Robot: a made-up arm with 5 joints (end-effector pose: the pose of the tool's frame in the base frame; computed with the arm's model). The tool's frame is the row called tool. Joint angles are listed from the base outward.
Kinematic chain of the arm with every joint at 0, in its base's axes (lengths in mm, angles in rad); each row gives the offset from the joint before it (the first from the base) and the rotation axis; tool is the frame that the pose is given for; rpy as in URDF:
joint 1: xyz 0 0 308 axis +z
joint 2: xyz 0 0 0 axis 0 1 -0.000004
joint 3: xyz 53 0 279 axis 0 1 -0.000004
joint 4: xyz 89 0 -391 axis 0 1 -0.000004
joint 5: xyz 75 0 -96 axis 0 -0.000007 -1
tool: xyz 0 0 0 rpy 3.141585 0 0
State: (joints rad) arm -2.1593 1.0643 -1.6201 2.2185 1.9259
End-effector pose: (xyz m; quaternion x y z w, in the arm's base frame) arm -0.2493 -0.3736 0.0459 0.3063 0.6003 0.7338 0.0860
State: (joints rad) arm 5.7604 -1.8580 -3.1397 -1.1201 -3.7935
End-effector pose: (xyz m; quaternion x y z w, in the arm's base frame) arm -0.4978 0.2869 -0.0227 0.0643 -0.9945 -0.0458 0.0688
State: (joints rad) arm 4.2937 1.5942 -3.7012 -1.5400 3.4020
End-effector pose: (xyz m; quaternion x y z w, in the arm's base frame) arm -0.1855 -0.4168 0.5724 -0.2256 -0.1078 -0.7366 0.6284
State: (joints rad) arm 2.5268 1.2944 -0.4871 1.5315 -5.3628
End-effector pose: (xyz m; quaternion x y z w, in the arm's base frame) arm 0.0484 -0.0342 0.0112 0.2713 0.2811 0.1401 0.9098
